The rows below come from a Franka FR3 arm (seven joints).
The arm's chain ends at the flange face. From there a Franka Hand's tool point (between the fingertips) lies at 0.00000 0.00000 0.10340 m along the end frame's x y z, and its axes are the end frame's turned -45 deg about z.
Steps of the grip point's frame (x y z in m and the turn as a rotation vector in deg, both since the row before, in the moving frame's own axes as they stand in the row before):
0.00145 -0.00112 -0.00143 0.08 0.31 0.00
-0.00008 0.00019 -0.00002 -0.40 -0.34 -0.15
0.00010 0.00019 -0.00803 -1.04 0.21 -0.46
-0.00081 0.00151 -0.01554 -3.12 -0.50 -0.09
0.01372 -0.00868 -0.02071 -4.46 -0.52 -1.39
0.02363 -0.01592 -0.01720 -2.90 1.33 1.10
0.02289 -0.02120 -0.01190 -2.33 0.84 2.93
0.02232 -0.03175 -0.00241 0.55 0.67 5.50
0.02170 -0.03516 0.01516 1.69 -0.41 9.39
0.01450 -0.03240 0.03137 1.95 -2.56 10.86
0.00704 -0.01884 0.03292 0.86 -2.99 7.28
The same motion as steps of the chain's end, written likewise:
-0.00006 -0.00132 -0.00143 0.28 0.16 0.00
0.00000 -0.00075 -0.00002 -0.52 0.04 -0.15
-0.00139 -0.00099 -0.00801 -0.59 0.88 -0.46
-0.00285 -0.00297 -0.01538 -2.56 1.85 -0.09
-0.00154 -0.02213 -0.02039 -3.52 2.79 -1.39
0.00008 -0.03002 -0.01704 -1.11 2.99 1.10
-0.00280 -0.03318 -0.01180 -1.05 2.24 2.93
-0.00690 -0.03669 -0.00240 0.86 0.08 5.50
-0.00698 -0.03836 0.01521 0.91 -1.48 9.39
-0.00687 -0.03339 0.03153 -0.43 -3.19 10.86
-0.00327 -0.02070 0.03307 -1.51 -2.72 7.28

